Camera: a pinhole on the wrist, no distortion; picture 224 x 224 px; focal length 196.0 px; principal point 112.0 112.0 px. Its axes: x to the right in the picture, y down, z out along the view. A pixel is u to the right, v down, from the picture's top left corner.
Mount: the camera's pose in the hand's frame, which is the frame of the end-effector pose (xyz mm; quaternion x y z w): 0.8 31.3 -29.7 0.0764 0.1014 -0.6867 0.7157
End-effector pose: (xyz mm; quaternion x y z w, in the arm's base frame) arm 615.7 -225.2 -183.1 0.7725 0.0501 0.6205 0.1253
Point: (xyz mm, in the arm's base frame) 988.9 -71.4 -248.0
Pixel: 168.3 128.3
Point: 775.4 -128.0 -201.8
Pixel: 202.0 138.8
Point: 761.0 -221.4 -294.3
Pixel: 133.0 32.9
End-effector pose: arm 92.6 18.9 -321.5 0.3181 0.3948 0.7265 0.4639
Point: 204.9 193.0 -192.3
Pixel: 76.3 215.4
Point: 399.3 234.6 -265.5
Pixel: 147.4 147.2
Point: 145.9 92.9 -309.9
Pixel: 176.3 186.1
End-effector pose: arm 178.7 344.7 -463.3 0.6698 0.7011 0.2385 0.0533
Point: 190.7 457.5 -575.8
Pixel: 141.9 190.6
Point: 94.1 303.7 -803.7
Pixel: 207.9 32.5
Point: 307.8 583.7 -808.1
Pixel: 89.1 162.6
